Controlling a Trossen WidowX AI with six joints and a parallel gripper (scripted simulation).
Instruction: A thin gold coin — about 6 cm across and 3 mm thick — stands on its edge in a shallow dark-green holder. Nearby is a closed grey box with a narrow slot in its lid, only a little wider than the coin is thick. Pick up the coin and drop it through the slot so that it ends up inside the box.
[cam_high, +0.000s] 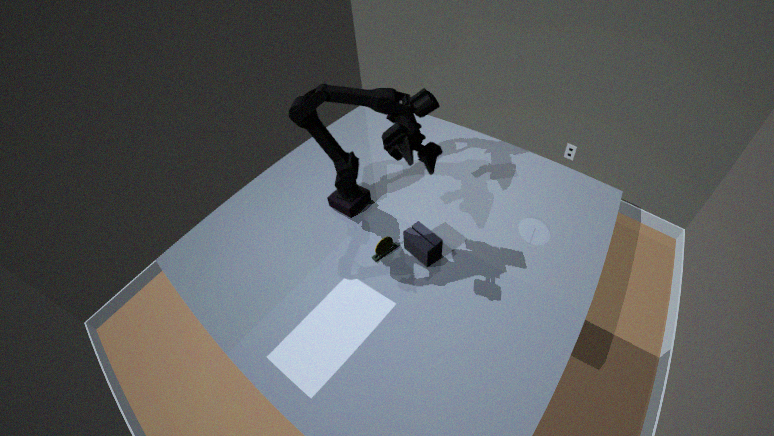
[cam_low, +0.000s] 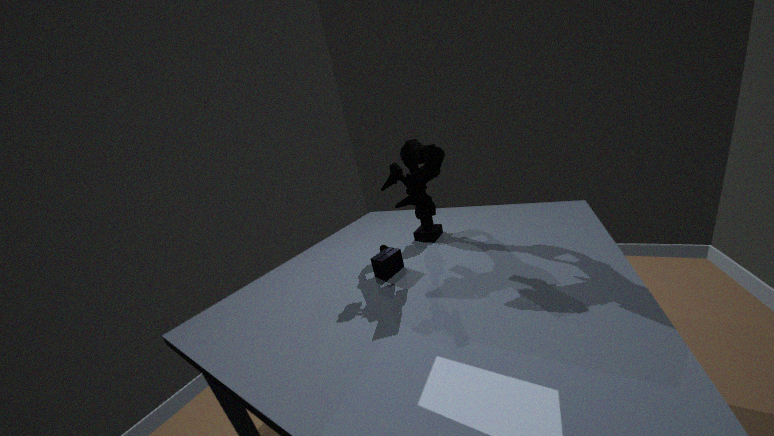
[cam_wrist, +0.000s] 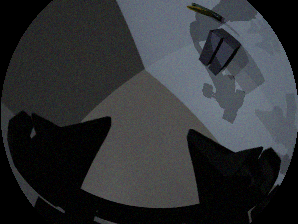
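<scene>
My gripper tip is 24 cm above the gold coin, 10 cm to the left of it and 8 cm past it.
</scene>
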